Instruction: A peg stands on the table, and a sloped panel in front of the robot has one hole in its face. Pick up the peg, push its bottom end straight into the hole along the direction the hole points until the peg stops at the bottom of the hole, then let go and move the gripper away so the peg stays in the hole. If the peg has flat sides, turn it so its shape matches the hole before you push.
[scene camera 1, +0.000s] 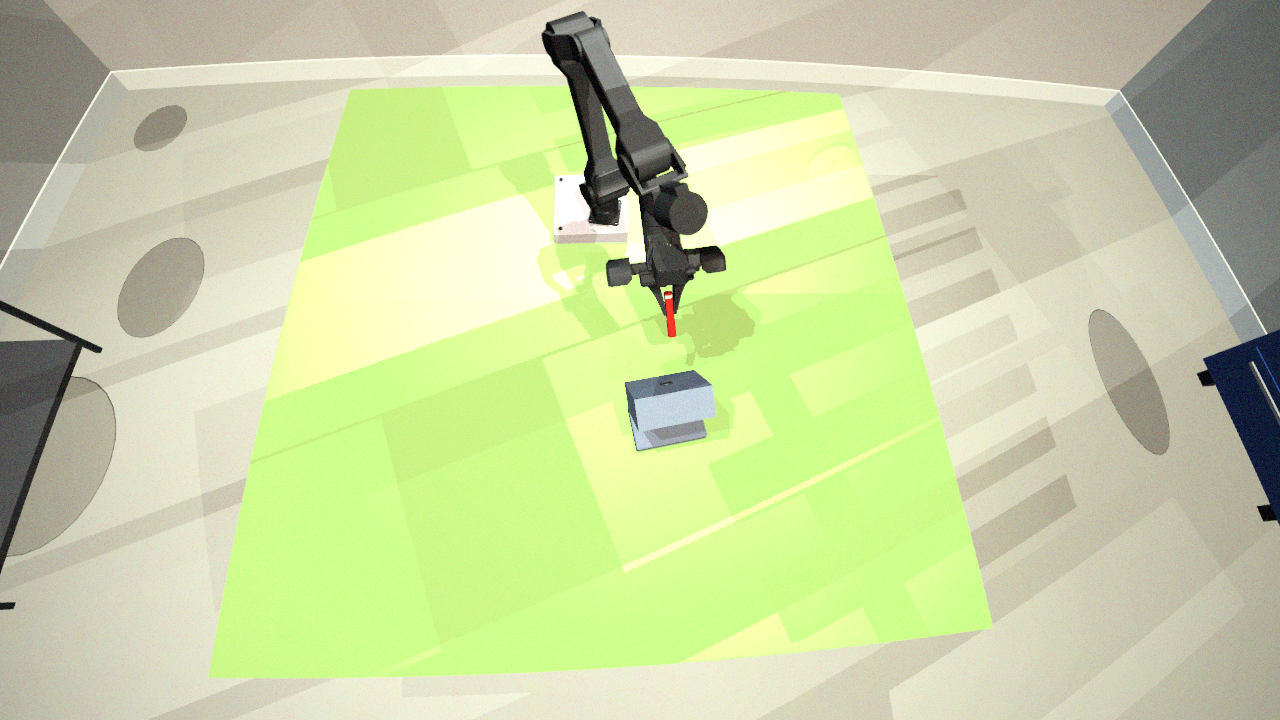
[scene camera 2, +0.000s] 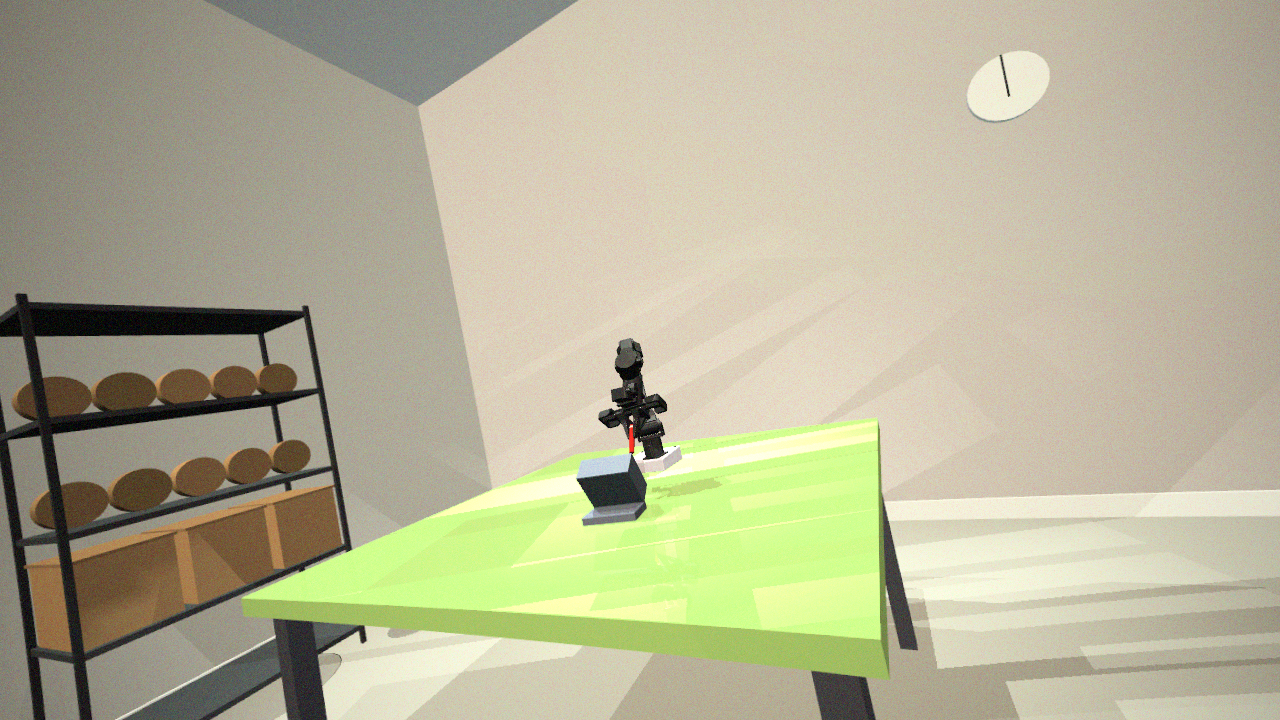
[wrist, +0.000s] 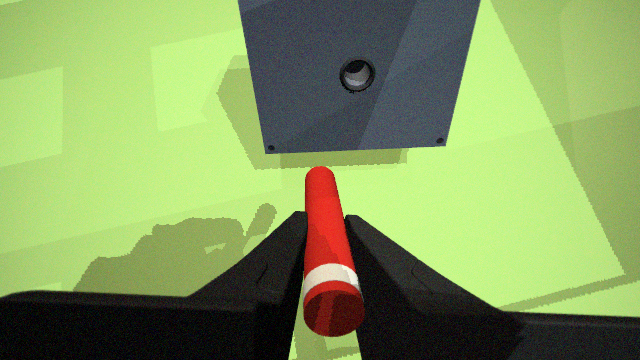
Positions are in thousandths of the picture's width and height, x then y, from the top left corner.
my gripper: scene camera 1 523, 437; scene camera 2 494, 609; wrist 507, 626
